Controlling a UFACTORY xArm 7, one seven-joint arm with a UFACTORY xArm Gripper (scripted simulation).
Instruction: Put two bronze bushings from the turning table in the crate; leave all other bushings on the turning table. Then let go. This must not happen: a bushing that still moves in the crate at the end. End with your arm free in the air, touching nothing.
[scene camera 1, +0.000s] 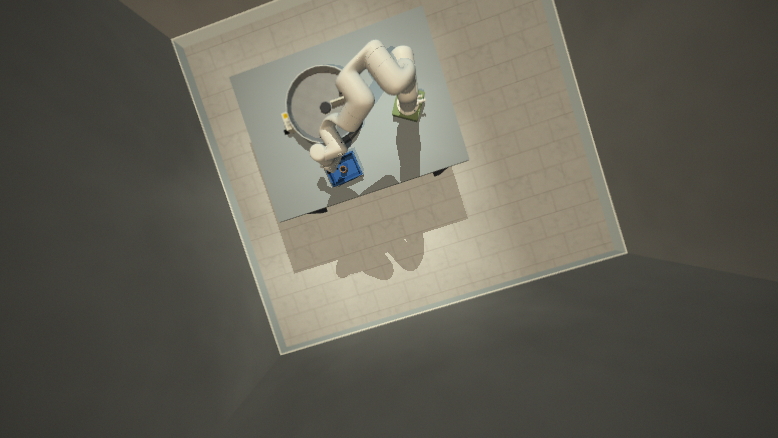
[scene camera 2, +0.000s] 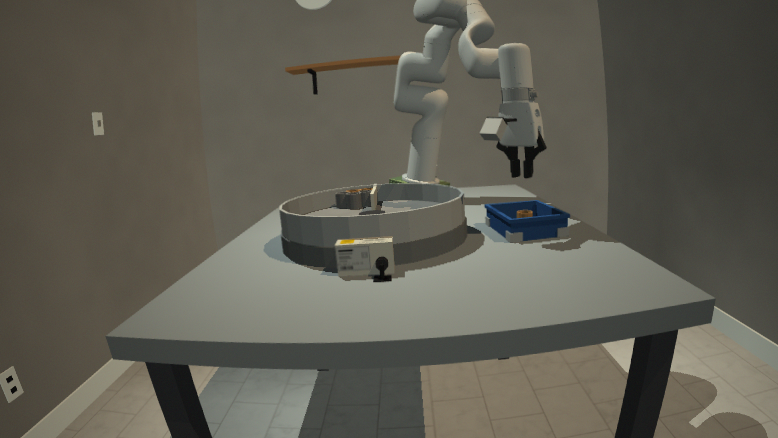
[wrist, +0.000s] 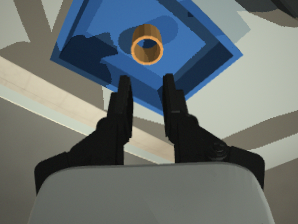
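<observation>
My gripper (scene camera 2: 522, 177) is visible to me, and the wrist view has my gripper (wrist: 147, 88) as well. I also see a crate (scene camera 2: 514, 229), and I find the same crate (wrist: 98, 47) from the wrist.
</observation>
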